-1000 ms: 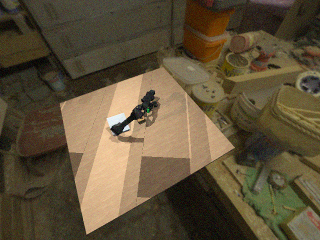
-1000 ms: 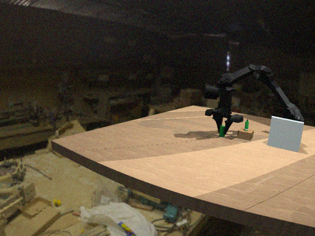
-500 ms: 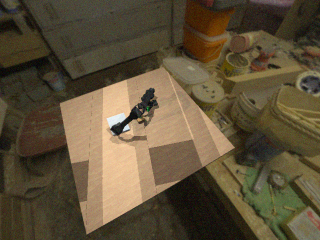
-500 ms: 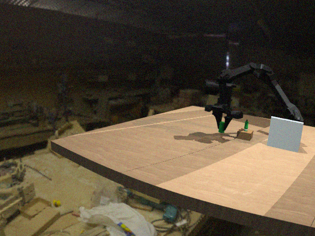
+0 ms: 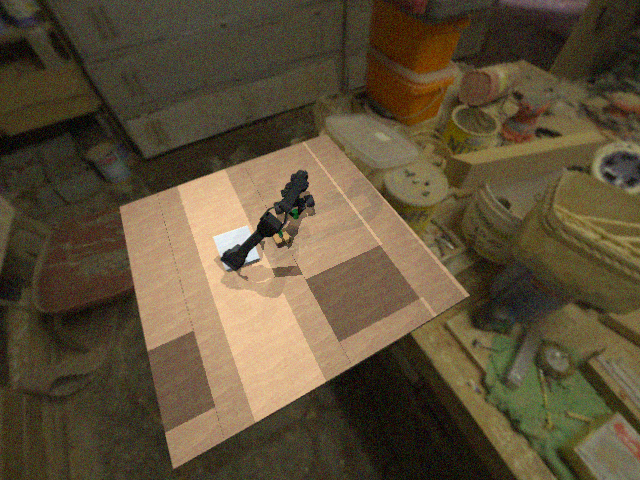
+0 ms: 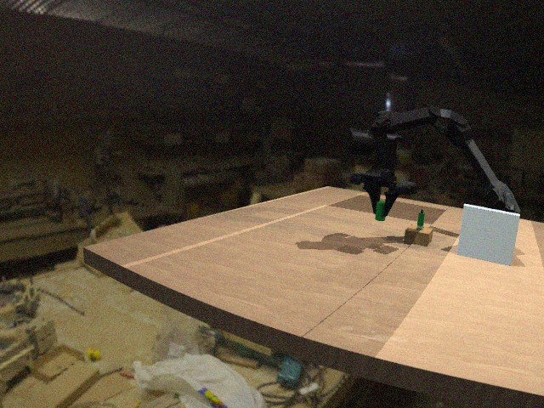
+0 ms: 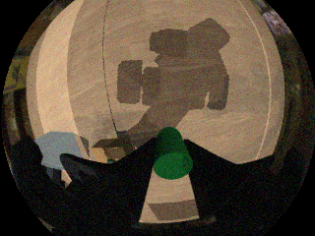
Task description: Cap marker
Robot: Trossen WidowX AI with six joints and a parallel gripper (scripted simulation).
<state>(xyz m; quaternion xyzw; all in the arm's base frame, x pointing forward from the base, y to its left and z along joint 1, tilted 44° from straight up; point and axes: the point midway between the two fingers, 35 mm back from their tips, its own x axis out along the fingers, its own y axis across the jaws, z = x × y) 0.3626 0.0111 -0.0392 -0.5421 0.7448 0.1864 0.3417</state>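
Now: the wooden holder block 11 cm behind my gripper tip, 4 cm to the right of it and 5 cm below it. Also, from my gripper tip: green cap 1 cm above.
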